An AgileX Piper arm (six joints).
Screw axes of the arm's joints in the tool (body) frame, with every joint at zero. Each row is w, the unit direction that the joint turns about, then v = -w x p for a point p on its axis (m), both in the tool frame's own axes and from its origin. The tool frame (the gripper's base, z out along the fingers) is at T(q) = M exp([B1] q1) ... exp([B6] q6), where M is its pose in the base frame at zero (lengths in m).
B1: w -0.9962 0 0.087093 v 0 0.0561 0
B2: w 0 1 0 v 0.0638 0 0.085
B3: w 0 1 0 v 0.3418 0 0.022
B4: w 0 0 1 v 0 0 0
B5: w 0 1 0 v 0.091 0 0
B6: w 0 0 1 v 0 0 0
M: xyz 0.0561 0 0.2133 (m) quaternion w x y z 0.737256 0 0.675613 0
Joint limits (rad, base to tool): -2.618..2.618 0..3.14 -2.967..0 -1.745..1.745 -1.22..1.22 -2.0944..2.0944
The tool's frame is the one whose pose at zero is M.
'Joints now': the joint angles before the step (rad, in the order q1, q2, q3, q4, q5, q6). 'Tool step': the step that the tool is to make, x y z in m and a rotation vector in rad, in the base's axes. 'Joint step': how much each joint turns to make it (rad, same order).
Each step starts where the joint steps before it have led.
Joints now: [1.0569 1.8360 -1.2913 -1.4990 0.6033 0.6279]
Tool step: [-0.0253 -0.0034 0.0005 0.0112 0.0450 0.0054]
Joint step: [0.0553 -0.0526 0.0607 0.0631 0.0248 -0.0007]
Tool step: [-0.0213 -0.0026 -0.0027 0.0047 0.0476 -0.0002]
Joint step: [0.0503 -0.0356 0.0468 0.0637 0.0249 -0.0007]
